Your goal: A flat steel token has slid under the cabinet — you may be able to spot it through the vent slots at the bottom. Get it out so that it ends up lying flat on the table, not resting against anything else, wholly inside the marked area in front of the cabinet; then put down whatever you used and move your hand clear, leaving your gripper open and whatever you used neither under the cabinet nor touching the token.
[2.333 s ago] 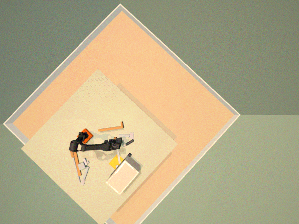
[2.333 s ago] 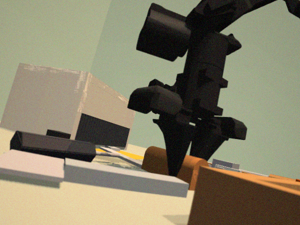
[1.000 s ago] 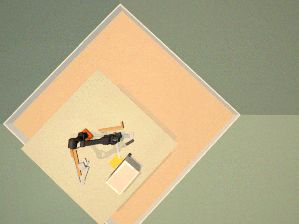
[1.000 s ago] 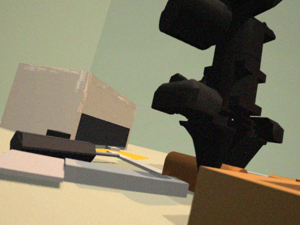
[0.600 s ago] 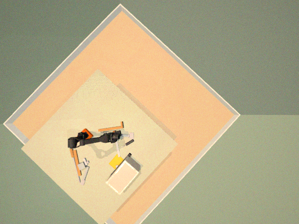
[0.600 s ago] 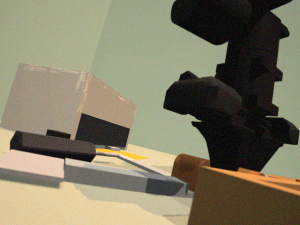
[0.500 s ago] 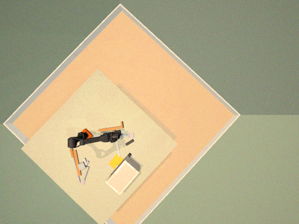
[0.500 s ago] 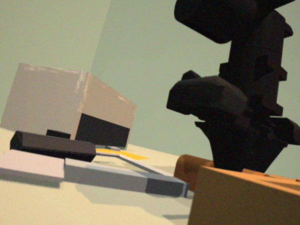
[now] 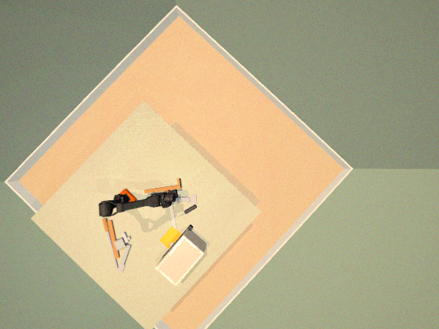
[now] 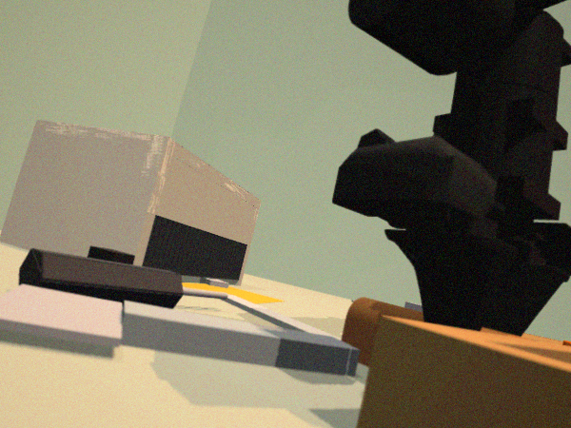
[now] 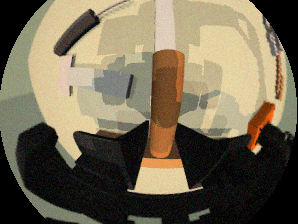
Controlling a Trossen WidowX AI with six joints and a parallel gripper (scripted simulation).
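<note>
My gripper tip is now 20 cm short of the dark screwdriver and 3 cm to the right of it. The rest, counted from my gripper tip: token (33 cm ahead, 22 cm to the right, 1 cm below); then orange stick (56 cm to the right, 1 cm ahead).
</note>
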